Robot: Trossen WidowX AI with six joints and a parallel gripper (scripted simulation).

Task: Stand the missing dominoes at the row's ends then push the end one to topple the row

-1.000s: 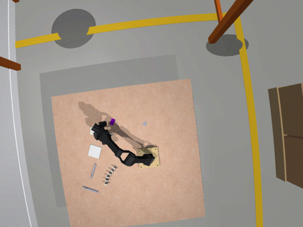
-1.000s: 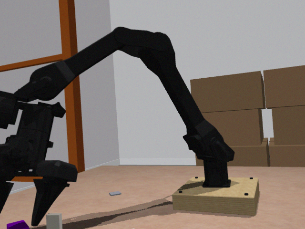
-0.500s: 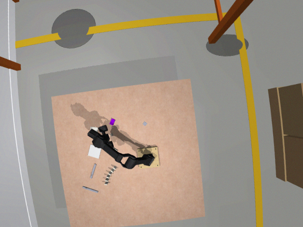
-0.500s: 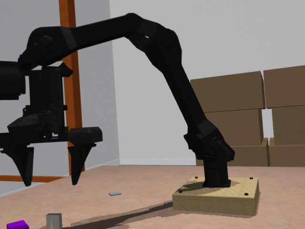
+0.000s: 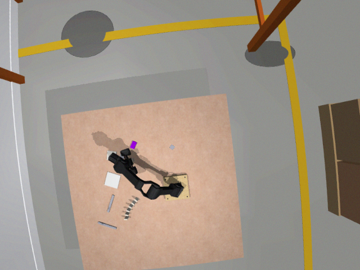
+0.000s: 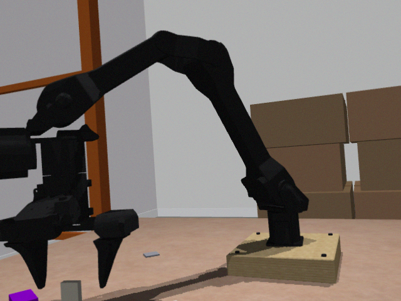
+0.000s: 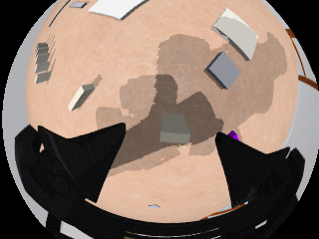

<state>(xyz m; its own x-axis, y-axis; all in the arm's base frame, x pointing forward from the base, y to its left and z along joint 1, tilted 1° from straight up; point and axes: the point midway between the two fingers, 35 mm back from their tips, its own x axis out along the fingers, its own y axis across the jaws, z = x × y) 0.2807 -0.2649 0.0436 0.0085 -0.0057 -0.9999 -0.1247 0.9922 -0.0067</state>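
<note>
My gripper tip is now 11 cm to the left of the purple block, 3 cm past it and 3 cm above it. Round my gripper tip: small grey tile 31 cm behind, 4 cm below, 3 cm to the right.
</note>
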